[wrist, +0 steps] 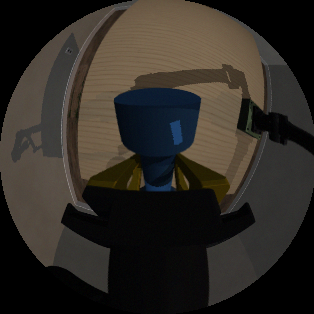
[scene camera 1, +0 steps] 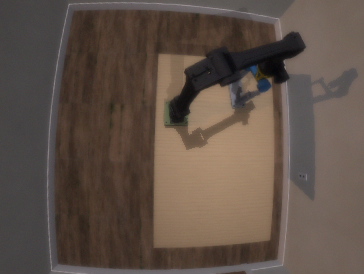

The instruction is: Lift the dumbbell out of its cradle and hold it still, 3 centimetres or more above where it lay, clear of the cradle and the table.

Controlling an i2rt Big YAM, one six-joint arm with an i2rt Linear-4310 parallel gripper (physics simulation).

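Pixels of known places: gripper, fingertip midpoint: [wrist: 157, 155] [scene camera 1: 258, 79]; arm's base, origin of the base link: [wrist: 256, 119] [scene camera 1: 176, 113].
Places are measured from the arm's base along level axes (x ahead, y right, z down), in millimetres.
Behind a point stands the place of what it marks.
Observation:
The blue dumbbell [scene camera 1: 263, 86] {y -51, x 438, z -257 mm} [wrist: 157, 122] {y -67, x 461, z -266 mm} is held across my gripper, one round end large in the middle of the wrist view. My gripper [scene camera 1: 259, 75] {y -110, x 452, z -208 mm} [wrist: 157, 155] {y -110, x 452, z -208 mm} has yellow fingers shut on its handle. In the wrist view the table shows behind the dumbbell, and it looks raised above it; the exact height cannot be told. A grey-white cradle [scene camera 1: 234, 97] {y -90, x 418, z 46 mm} stands on the table, left of the dumbbell in the scene view, partly hidden under the arm. It does not show in the wrist view.
The black arm rises from a green base plate [scene camera 1: 168, 120] {y 41, x -52, z 3 mm} [wrist: 243, 117] {y -13, x 79, z 22 mm} on the light wooden table [scene camera 1: 215, 200] {y 597, x 207, z 55 mm} [wrist: 175, 45] {y 226, x 392, z 54 mm}. The arm's shadow lies on the table. A low pale wall [scene camera 1: 286, 150] runs beyond the table's right edge in the scene view.

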